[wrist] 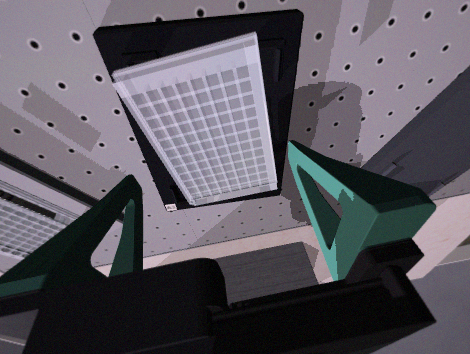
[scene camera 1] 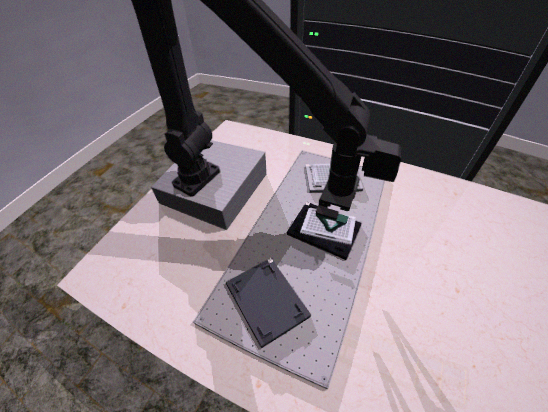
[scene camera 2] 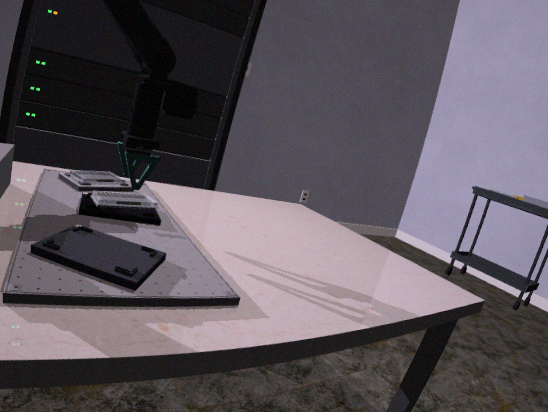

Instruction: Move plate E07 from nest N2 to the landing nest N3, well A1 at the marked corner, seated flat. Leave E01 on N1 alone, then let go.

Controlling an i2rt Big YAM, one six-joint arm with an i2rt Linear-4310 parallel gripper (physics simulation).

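Observation:
Plate E07 (scene camera 1: pixel 311 226) (scene camera 2: pixel 125 201) (wrist: pixel 210 125), clear and gridded, rests on black nest N2 (scene camera 1: pixel 325 246) (scene camera 2: pixel 120 215) (wrist: pixel 289 50). It is turned askew to the nest, and one end looks raised in scene camera 2. My gripper (scene camera 1: pixel 331 229) (scene camera 2: pixel 135 187) (wrist: pixel 212 164) is open above the plate, its green fingers spread wider than the plate in the wrist view. Dark nest N3 (scene camera 1: pixel 267 302) (scene camera 2: pixel 100 255) (wrist: pixel 425 135) bears no plate; a small white tag (scene camera 1: pixel 270 261) marks one corner. Plate E01 (scene camera 1: pixel 318 175) (scene camera 2: pixel 95 176) (wrist: pixel 27 225) sits on N1, partly hidden by the arm in scene camera 1.
The nests stand in a row on a perforated board (scene camera 1: pixel 320 345) (scene camera 2: pixel 210 282) on the pale table (scene camera 1: pixel 450 300) (scene camera 2: pixel 300 260). The arm's base stands on a grey block (scene camera 1: pixel 240 175) beside the board. A dark rack stands behind, and a cart (scene camera 2: pixel 495 265) stands far right.

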